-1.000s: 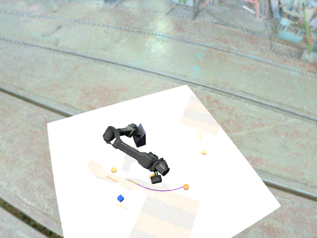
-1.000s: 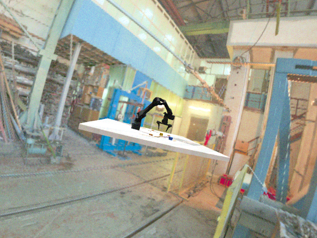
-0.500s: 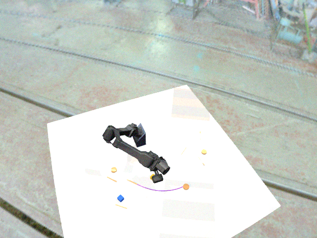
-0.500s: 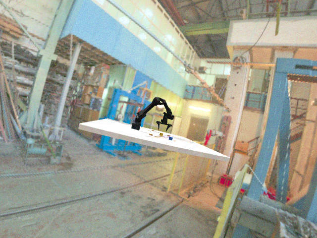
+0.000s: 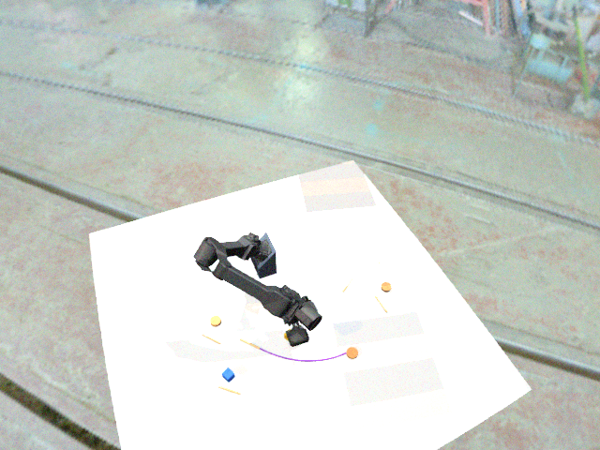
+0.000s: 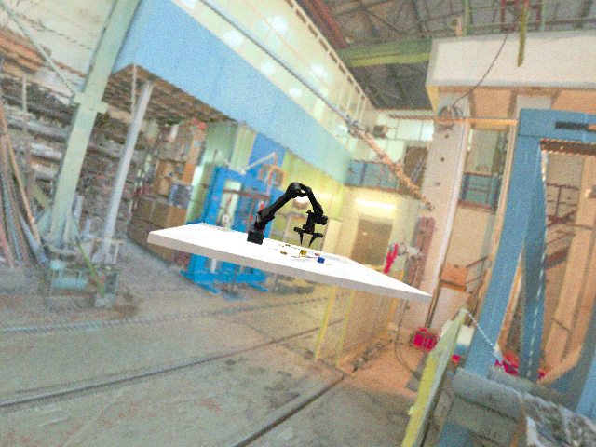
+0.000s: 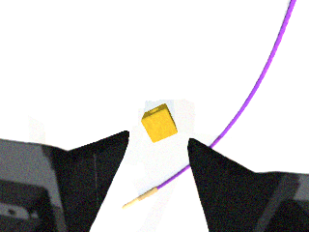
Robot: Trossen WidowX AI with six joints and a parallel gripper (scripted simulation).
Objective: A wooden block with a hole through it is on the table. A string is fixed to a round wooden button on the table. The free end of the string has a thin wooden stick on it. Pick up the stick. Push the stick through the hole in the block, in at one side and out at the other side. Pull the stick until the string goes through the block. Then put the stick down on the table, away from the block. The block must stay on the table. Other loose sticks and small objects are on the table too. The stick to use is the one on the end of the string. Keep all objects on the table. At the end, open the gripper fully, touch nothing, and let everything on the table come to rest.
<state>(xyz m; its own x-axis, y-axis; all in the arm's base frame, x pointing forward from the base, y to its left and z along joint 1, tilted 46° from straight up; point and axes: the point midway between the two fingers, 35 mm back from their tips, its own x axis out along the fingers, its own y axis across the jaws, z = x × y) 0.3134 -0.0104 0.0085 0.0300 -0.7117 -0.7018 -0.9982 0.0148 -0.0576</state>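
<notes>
Right now my gripper tip is 4 cm above the yellow wooden block. From my gripper tip the other things lie so: blue cube (6 cm ahead, 24 cm to the right, 4 cm below); thin wooden stick (1 cm behind, 13 cm to the right, 6 cm below); round button (13 cm ahead, 17 cm to the left, 5 cm below).
</notes>
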